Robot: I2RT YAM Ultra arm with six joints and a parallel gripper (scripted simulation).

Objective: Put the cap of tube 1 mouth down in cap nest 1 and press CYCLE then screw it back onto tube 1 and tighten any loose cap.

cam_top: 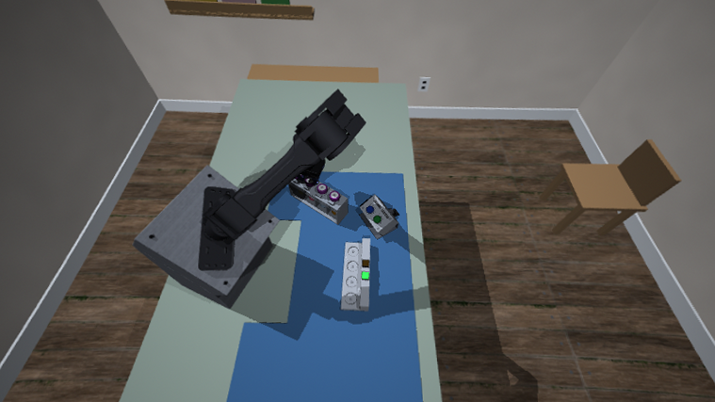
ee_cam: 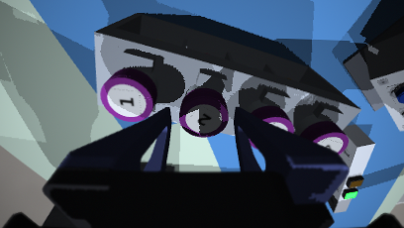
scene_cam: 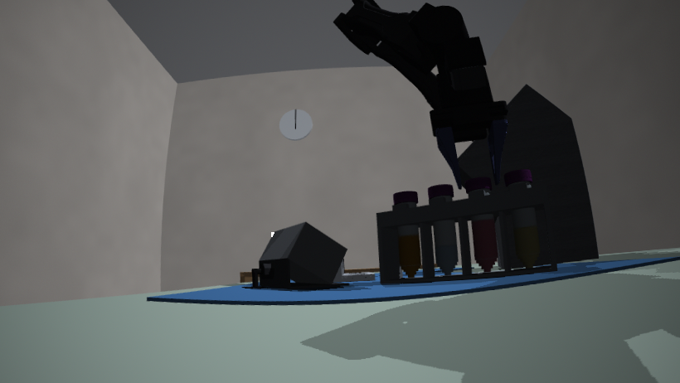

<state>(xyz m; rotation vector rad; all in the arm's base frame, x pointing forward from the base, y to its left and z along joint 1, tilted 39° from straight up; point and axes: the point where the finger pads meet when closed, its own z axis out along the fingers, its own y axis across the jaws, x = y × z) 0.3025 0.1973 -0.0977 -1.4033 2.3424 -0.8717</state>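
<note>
Right now my hand is 30 mm past the threaded neck of tube 1, 40 mm to the right of it and 10 mm above it. From my hand the other things lie so: green ready key: 190 mm ahead, 180 mm to the right, 60 mm below; key desk: 190 mm ahead, 160 mm to the right, 70 mm below; blue cycle key: 180 mm ahead, 130 mm to the right, 60 mm below.
</note>
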